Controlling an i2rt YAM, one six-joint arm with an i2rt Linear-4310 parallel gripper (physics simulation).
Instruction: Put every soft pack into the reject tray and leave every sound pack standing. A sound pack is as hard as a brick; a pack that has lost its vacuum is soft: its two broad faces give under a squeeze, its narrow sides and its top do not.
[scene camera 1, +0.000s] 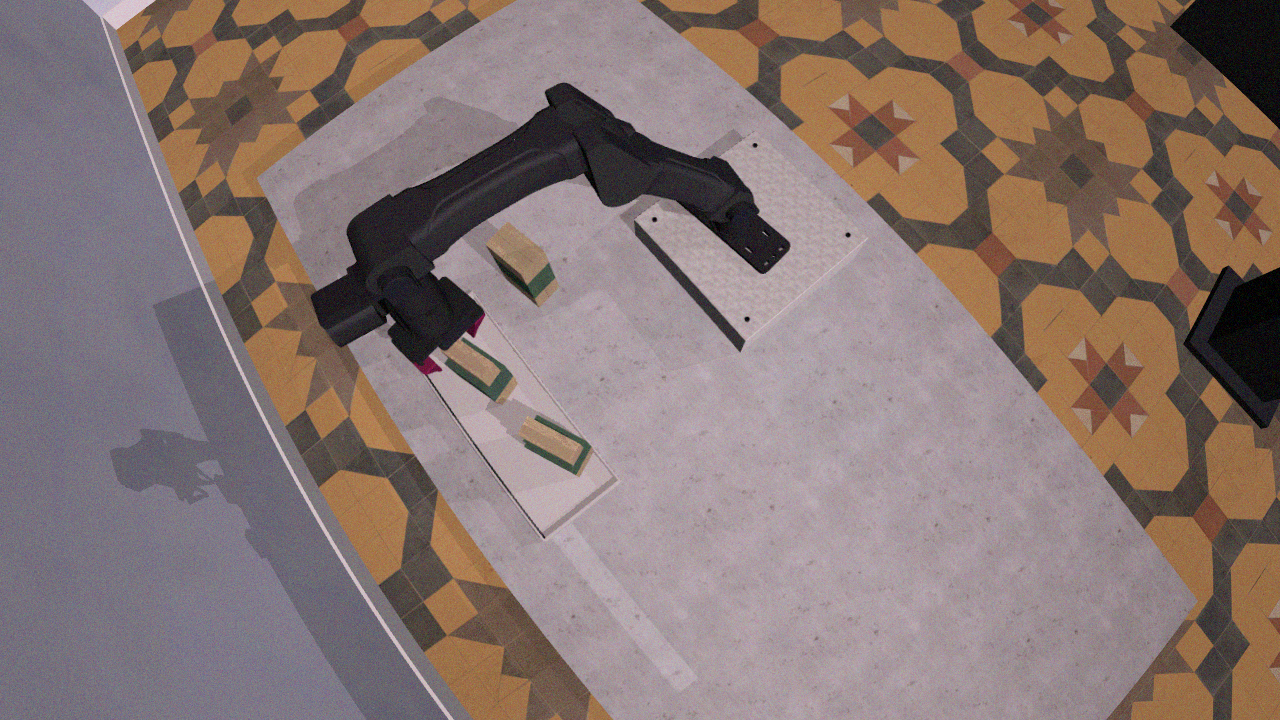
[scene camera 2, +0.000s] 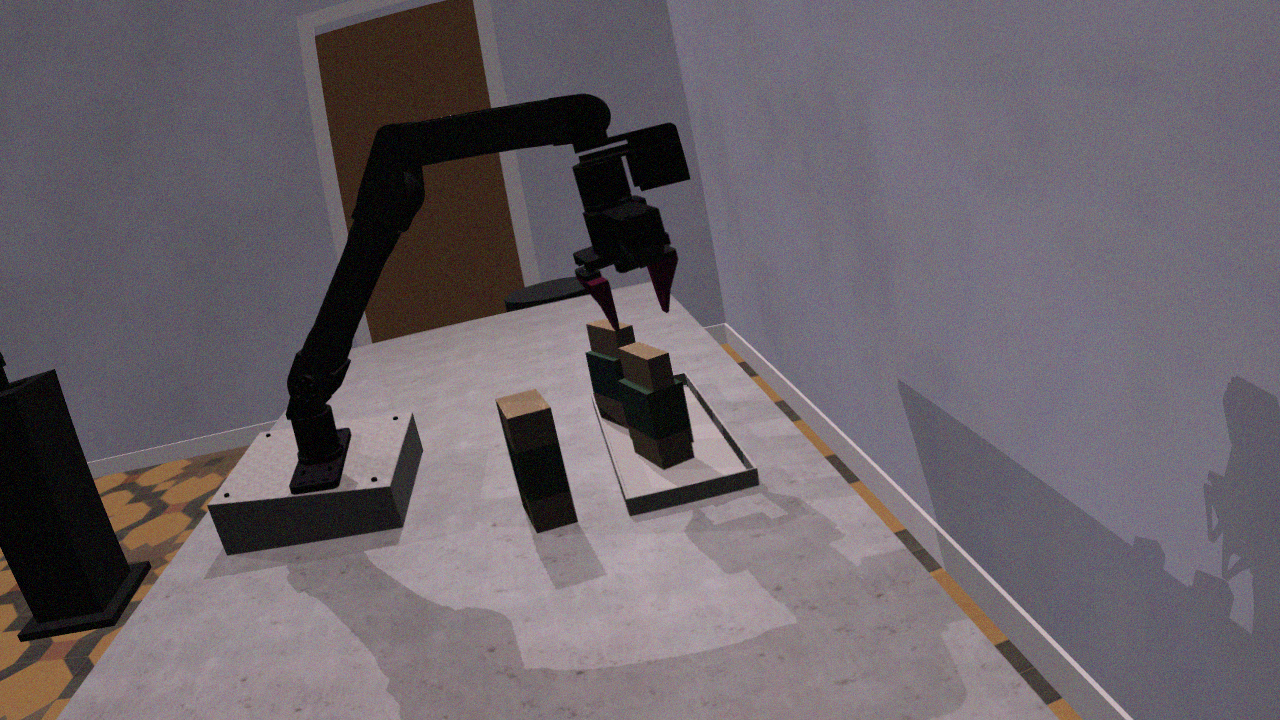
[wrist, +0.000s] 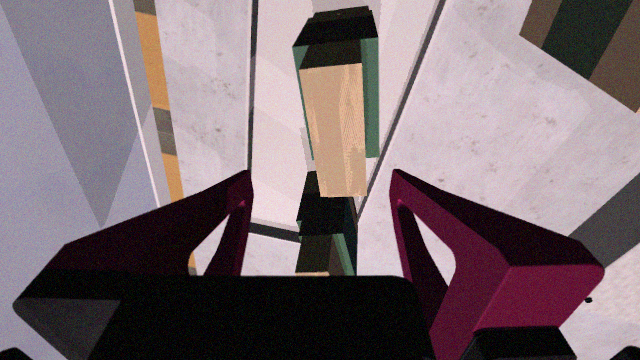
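Seen in the pictures: gripper, fingertip midpoint: (scene camera 1: 454, 351) (scene camera 2: 641, 321) (wrist: 321, 181); arm's base at its link origin: (scene camera 1: 731, 221) (scene camera 2: 323, 462).
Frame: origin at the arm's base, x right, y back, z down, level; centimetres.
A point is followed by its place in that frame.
Note:
My gripper (scene camera 1: 452, 344) {y -45.4, x 9.7, z -11.1 cm} (scene camera 2: 640, 318) {y -45.4, x 9.7, z -11.1 cm} (wrist: 321, 181) {y -45.4, x 9.7, z -11.1 cm} is open and empty, its magenta fingertips apart above the reject tray. One tan-and-green pack (scene camera 1: 478, 368) {y -44.7, x 6.9, z -7.5 cm} (scene camera 2: 657, 407) {y -44.6, x 13.7, z -1.5 cm} (wrist: 335, 130) {y -45.1, x 10.2, z -7.5 cm} stands upright in the tray, close to the fingertips and not held. A second pack (scene camera 1: 556, 445) {y -43.8, x -8.6, z -7.5 cm} (scene camera 2: 603, 374) {y -41.8, x -6.3, z -0.9 cm} (wrist: 326, 217) {y -44.7, x -3.2, z -1.4 cm} stands upright farther along in the same reject tray (scene camera 1: 581, 508) {y -48.2, x -15.5, z 6.6 cm} (scene camera 2: 693, 497) {y -44.8, x 23.7, z 6.3 cm} (wrist: 252, 75) {y -53.6, x 7.1, z 5.6 cm}; the first pack partly hides it in scene camera 2. A third pack (scene camera 1: 521, 259) {y -29.5, x 15.3, z -7.1 cm} (scene camera 2: 537, 456) {y -29.2, x 21.7, z -2.2 cm} (wrist: 582, 37) {y -31.3, x 15.2, z -0.9 cm} stands upright on the table outside the tray, on the arm's base side.
The arm's raised base block (scene camera 1: 796, 183) {y 13.0, x -2.8, z -0.9 cm} (scene camera 2: 313, 525) {y 1.6, x 10.7, z 4.5 cm} stands on the grey table (scene camera 1: 850, 492) {y -16.7, x -43.5, z 6.8 cm} (scene camera 2: 429, 617) {y -13.9, x 35.1, z 6.9 cm}. A wall (scene camera 1: 80, 358) (scene camera 2: 984, 179) runs along the tray's side of the table. A dark stand (scene camera 1: 1248, 344) (scene camera 2: 62, 510) is on the floor beyond the base side.

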